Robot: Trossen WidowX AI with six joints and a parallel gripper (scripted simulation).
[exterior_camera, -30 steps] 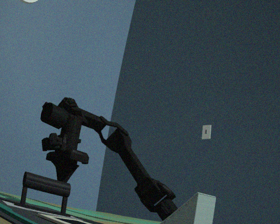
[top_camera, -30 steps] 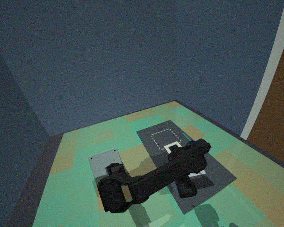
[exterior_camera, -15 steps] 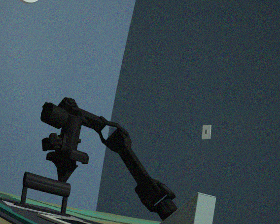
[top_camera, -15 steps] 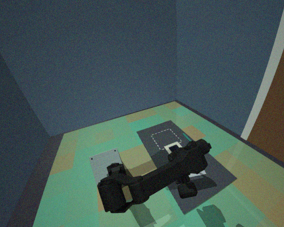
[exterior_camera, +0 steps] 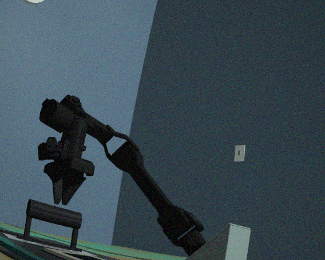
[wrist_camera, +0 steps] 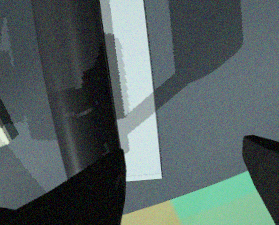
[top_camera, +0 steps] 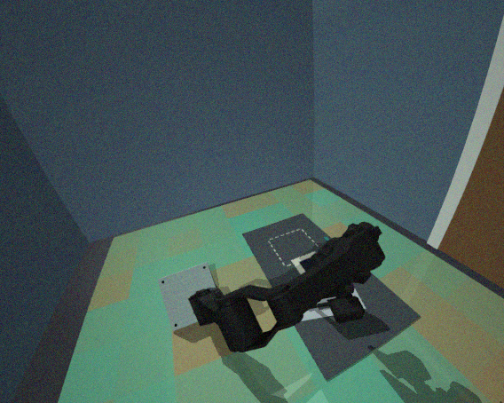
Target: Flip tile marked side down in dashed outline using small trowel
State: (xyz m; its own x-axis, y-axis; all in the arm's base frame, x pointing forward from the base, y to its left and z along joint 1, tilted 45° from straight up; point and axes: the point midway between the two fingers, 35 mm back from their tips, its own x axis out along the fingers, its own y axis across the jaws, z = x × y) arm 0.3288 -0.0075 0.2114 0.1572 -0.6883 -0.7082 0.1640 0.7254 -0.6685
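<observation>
Right now my gripper tip is 5 cm short of the tile, 21 cm to the right of it and 9 cm above it. The rest, counted from my gripper tip: dark grey mat: 5 cm ahead, 20 cm to the left, 12 cm below; teal trowel: 19 cm ahead, 20 cm to the left, 10 cm below.
</observation>
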